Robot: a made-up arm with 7 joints. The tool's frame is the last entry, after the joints.
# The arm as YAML. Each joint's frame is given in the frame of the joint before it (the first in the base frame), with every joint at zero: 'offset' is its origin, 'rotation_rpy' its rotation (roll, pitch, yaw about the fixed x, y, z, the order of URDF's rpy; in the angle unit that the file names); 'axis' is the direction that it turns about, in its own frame. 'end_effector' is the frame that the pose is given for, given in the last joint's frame.
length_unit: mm
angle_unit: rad
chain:
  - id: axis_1
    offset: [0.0, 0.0, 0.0]
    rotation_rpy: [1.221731, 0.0, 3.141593]
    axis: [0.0, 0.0, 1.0]
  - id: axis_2
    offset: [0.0, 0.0, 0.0]
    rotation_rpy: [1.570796, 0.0, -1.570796]
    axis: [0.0, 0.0, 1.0]
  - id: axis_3
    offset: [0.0, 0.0, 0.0]
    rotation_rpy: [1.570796, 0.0, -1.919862]
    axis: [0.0, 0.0, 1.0]
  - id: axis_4
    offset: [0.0, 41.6, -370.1]
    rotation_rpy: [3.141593, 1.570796, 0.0]
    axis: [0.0, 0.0, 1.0]
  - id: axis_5
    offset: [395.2, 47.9, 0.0]
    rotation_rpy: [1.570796, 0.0, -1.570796]
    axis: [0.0, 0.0, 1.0]
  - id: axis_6
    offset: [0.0, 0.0, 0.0]
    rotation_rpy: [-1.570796, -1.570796, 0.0]
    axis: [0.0, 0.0, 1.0]
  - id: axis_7
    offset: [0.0, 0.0, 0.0]
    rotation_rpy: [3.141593, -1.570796, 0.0]
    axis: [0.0, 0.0, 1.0]
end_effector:
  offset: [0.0, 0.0, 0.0]
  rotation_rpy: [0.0, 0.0, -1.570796]
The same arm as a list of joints. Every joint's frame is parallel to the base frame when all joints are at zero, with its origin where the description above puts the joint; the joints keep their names.
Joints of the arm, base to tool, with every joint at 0 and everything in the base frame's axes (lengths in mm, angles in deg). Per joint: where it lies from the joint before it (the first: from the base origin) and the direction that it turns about. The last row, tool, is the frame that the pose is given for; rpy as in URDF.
axis_1: axis 0 0.9397 0.342 origin 0 0 0
axis_2: axis +x origin 0 0 0
axis_3: axis +z origin 0 0 0
axis_4: axis +y origin 41.6 0 -370.1
axis_5: axis +z origin -47.9 0 -395.2
axis_6: axis +y origin 0 0 0
axis_7: axis +z origin 0 0 0
tool: origin 0 0 0 rpy 0 0 0

